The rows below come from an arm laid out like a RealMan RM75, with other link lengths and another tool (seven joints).
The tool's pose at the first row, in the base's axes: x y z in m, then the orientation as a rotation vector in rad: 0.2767 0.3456 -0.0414 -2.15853 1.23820 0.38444
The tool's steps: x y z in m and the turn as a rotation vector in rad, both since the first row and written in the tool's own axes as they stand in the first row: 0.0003 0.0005 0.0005 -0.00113 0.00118 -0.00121; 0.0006 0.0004 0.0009 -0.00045 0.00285 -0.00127; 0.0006 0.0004 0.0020 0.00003 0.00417 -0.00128; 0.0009 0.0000 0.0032 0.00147 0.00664 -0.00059; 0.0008 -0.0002 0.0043 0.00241 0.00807 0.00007; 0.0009 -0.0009 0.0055 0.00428 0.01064 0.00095; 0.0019 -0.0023 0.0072 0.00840 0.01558 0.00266; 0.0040 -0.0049 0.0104 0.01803 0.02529 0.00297
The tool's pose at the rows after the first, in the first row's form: 0.2765 0.3455 -0.0421 -2.16066 1.23755 0.38350; 0.2767 0.3456 -0.0426 -2.16086 1.23836 0.38127; 0.2768 0.3463 -0.0434 -2.16104 1.23905 0.37956; 0.2773 0.3470 -0.0443 -2.16054 1.24110 0.37629; 0.2775 0.3479 -0.0451 -2.16002 1.24257 0.37443; 0.2782 0.3488 -0.0458 -2.15909 1.24485 0.37084; 0.2800 0.3498 -0.0471 -2.15684 1.24922 0.36357; 0.2835 0.3514 -0.0497 -2.15271 1.25425 0.34694
